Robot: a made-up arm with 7 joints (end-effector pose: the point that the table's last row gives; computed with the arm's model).
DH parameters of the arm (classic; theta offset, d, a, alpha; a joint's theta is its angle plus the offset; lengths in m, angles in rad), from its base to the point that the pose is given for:
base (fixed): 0 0.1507 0 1.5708
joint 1: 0 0.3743 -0.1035 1.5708
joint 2: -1.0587 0 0.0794 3.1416
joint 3: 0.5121 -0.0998 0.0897 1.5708
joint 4: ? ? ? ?
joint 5: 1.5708 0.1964 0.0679 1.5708
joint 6: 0 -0.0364 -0.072 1.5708
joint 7: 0.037 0 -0.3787 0
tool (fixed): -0.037 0.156 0 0
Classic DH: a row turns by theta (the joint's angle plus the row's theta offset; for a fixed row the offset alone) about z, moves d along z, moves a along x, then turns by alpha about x.
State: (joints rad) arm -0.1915 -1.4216 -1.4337 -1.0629 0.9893 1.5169 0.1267
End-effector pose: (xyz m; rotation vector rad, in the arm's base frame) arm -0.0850 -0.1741 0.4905 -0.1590 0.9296 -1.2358
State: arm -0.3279 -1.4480 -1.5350 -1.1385 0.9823 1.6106 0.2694
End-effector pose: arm -0.0352 -0.1955 0.5406 -0.1544 1.0746 -1.2290
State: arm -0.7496 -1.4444 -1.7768 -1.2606 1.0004 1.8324 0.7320
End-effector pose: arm 0.1129 -0.2784 0.6445 -0.0138 1.3920 -1.2516
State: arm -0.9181 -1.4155 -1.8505 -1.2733 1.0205 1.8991 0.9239
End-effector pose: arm 0.1576 -0.3076 0.6719 0.0653 1.4496 -1.2772
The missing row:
joint 4: 0 -0.0115 -0.1137 1.5708
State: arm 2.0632 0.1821 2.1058 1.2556 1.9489 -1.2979 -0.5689
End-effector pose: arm 0.5561 -0.3309 -0.3324 0.1491 -2.2205 -0.5341
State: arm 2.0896 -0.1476 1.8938 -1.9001 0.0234 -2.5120 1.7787
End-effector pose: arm -0.4180 -0.3374 -0.1043 0.0197 -0.7958 0.4272
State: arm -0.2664 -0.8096 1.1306 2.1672 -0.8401 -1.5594 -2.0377
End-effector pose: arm -0.1706 -0.6366 0.1802 -0.4820 -2.5897 1.3675
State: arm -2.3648 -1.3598 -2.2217 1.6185 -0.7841 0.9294 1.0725
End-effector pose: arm -0.3411 -0.5299 0.4446 1.5754 1.0387 -0.1216
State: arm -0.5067 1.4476 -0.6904 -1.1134 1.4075 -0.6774 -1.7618
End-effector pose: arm -0.2278 -0.6737 0.1399 1.7873 1.3674 0.3651
